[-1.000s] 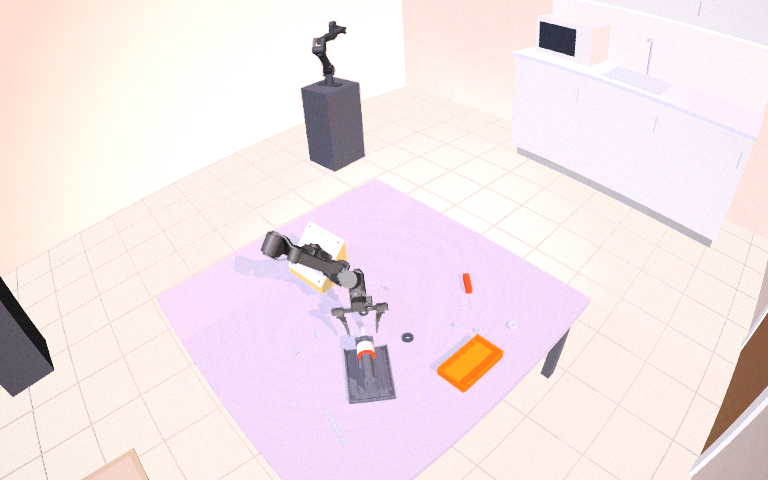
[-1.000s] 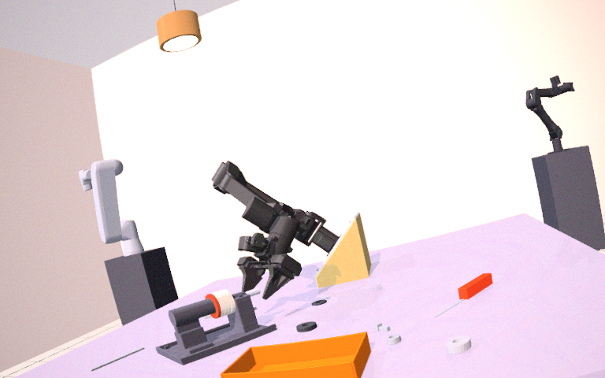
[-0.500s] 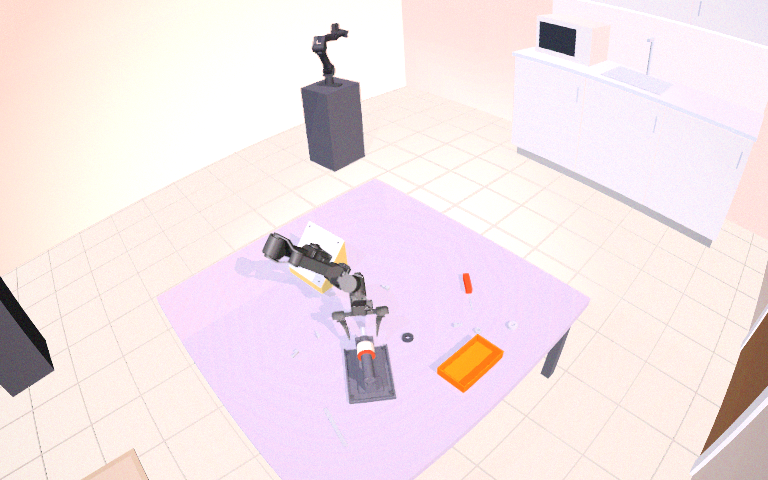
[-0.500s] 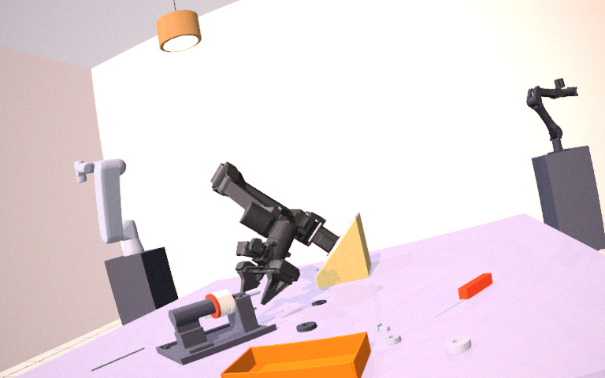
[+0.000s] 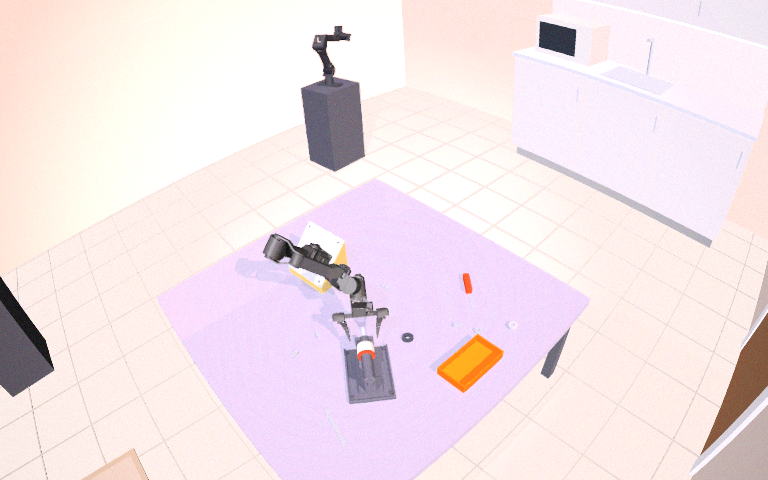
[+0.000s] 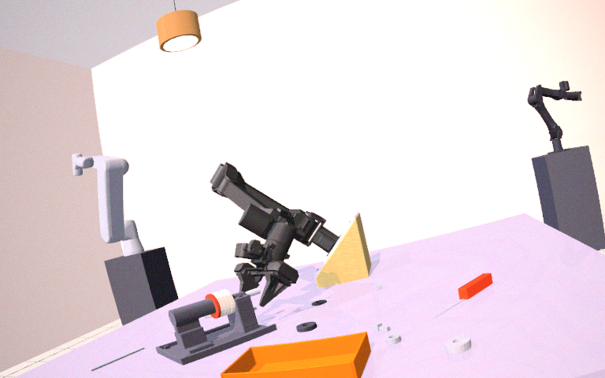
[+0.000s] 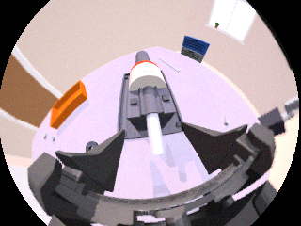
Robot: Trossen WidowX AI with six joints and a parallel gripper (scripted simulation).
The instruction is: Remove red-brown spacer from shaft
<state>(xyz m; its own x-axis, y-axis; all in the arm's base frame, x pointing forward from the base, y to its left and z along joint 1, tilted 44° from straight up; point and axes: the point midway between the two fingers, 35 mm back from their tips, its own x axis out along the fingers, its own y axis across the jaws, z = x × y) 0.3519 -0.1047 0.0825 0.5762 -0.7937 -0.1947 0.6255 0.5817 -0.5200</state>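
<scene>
Right now the pale shaft is 40 mm ahead of my gripper tip, 30 mm to the right of it and 30 mm above it. The rest, counted from my gripper tip: orange tray (320 mm ahead, 180 mm to the left, 40 mm below); then dark fixture (90 mm ahead, 70 mm to the right, 10 mm below); then red-brown spacer (70 mm ahead, 50 mm to the right, 20 mm above).
</scene>
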